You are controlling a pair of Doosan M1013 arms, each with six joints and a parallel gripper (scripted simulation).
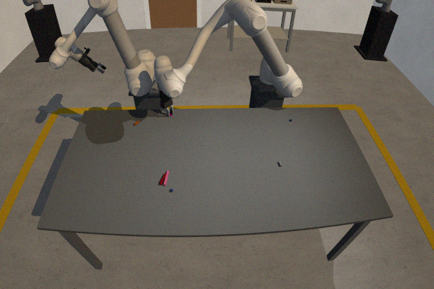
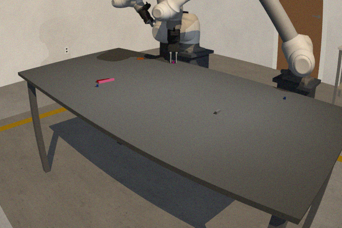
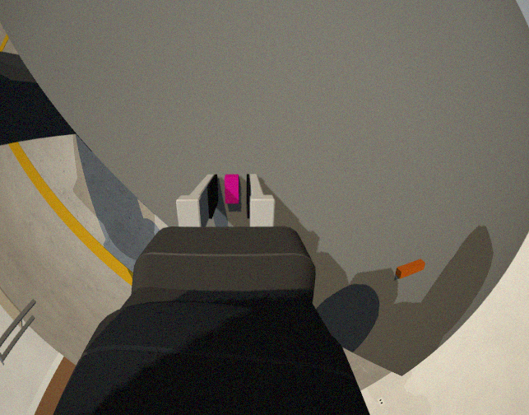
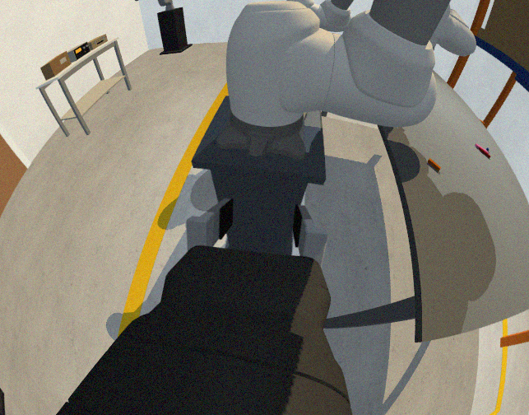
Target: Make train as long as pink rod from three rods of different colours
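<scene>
My left gripper is now 2 cm above the magenta rod. The rest, counted from my left hand: orange rod: 9 cm ahead, 21 cm to the right, 2 cm below; red rod: 51 cm ahead, 2 cm to the left, 2 cm below; pink rod: 50 cm ahead, 4 cm to the left, 2 cm below.
</scene>
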